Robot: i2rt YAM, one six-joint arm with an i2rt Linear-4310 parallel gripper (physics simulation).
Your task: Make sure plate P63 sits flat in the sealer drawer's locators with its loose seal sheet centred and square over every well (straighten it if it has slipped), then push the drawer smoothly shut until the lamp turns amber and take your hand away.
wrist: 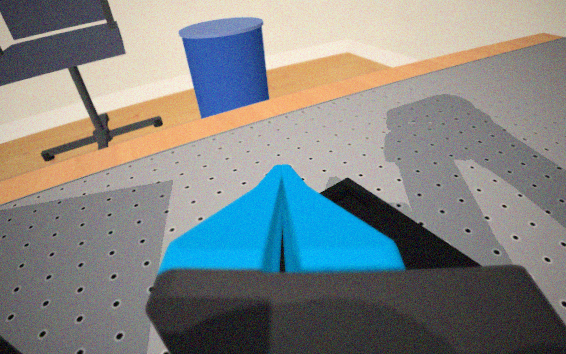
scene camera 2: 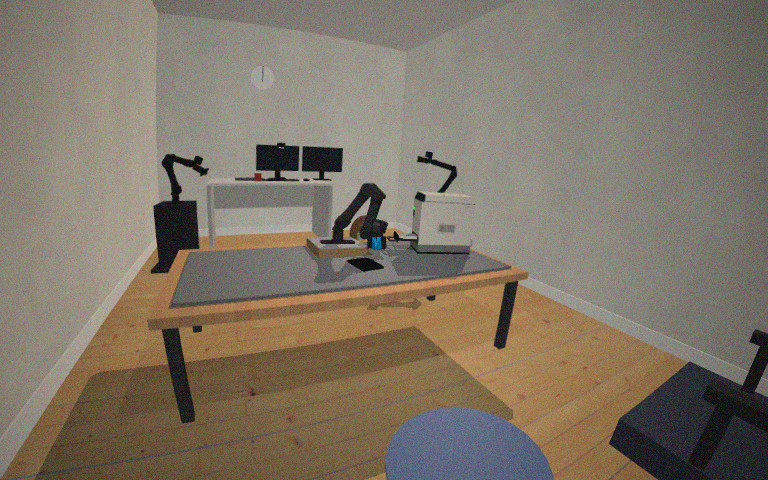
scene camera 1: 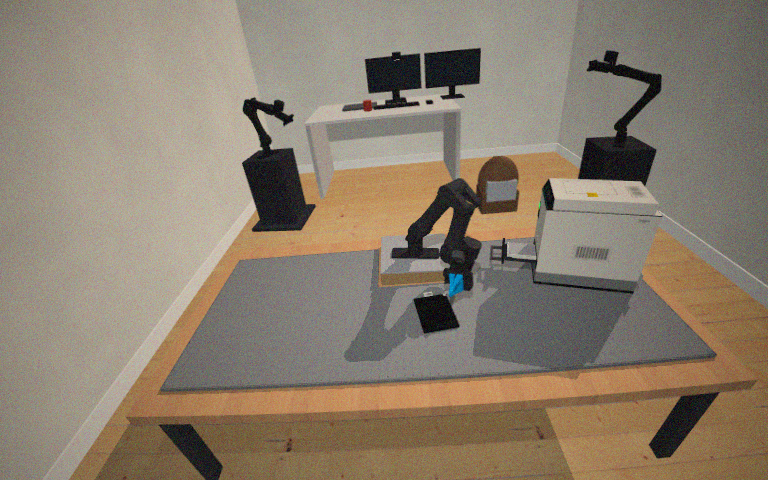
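Seen in the pictures: gripper, fingertip midpoint: [wrist: 282, 177] [scene camera 2: 375, 247] [scene camera 1: 449, 295]; arm's base, origin of the base link: [scene camera 2: 337, 242] [scene camera 1: 415, 254].
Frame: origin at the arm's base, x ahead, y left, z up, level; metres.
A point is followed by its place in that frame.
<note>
The white sealer [scene camera 1: 594, 243] {x 0.185, y 0.617, z 0.156 m} [scene camera 2: 444, 223] {x 0.182, y 0.600, z 0.147 m} stands at the right of the mat. Its drawer [scene camera 1: 521, 250] [scene camera 2: 406, 237] sticks out to the left, with a dark handle [scene camera 1: 503, 250] {x 0.071, y 0.346, z 0.057 m} at its outer end. The lamp [scene camera 1: 539, 205] {x -0.009, y 0.482, z 0.207 m} [scene camera 2: 414, 208] {x 0.005, y 0.480, z 0.208 m} glows green. Plate P63 and its seal sheet are too small to make out in the scene views, and the drawer does not show in the wrist view. My gripper [scene camera 1: 454, 293] {x 0.327, y 0.125, z 0.056 m} [scene camera 2: 376, 247] {x 0.327, y 0.125, z 0.056 m} [wrist: 282, 177] {x 0.327, y 0.125, z 0.056 m} is shut and empty, blue fingertips together, above the mat, left of the drawer and apart from it.
A black flat tray [scene camera 1: 436, 313] {x 0.324, y 0.081, z -0.029 m} [scene camera 2: 365, 264] {x 0.337, y 0.071, z -0.029 m} [wrist: 395, 220] {x 0.345, y 0.034, z -0.029 m} lies on the grey mat [scene camera 1: 283, 328] {x 0.394, y -0.459, z -0.041 m} near my fingertips, with a small pale item [scene camera 1: 428, 294] {x 0.212, y 0.053, z -0.040 m} beside it. The arm's base stands on a raised block [scene camera 1: 411, 277] {x 0.129, y -0.013, z -0.024 m}. A blue bin [wrist: 227, 70] stands beyond the table edge.
</note>
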